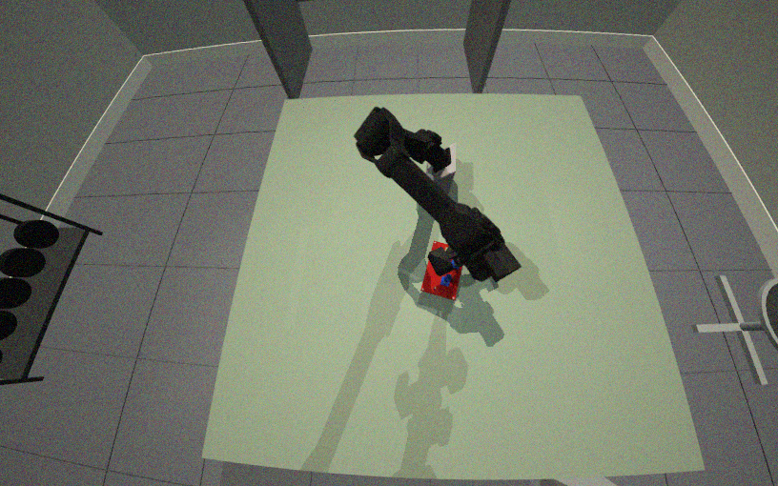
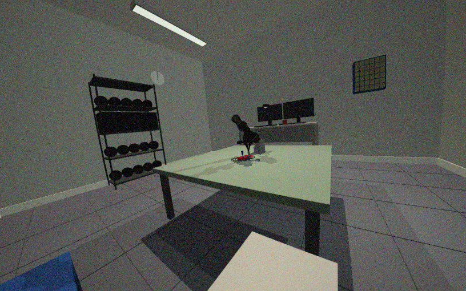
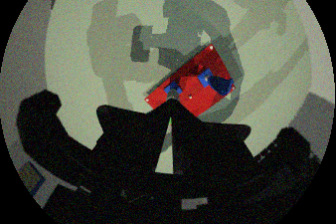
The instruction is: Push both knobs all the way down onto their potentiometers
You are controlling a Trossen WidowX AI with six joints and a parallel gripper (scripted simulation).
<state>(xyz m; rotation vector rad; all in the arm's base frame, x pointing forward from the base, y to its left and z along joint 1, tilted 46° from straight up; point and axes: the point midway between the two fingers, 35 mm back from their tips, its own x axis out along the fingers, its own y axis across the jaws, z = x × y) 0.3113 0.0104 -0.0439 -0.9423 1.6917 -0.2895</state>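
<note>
Right now the blue knob is 5 cm ahead of my gripper tip and 3 cm to the right of it.
</note>
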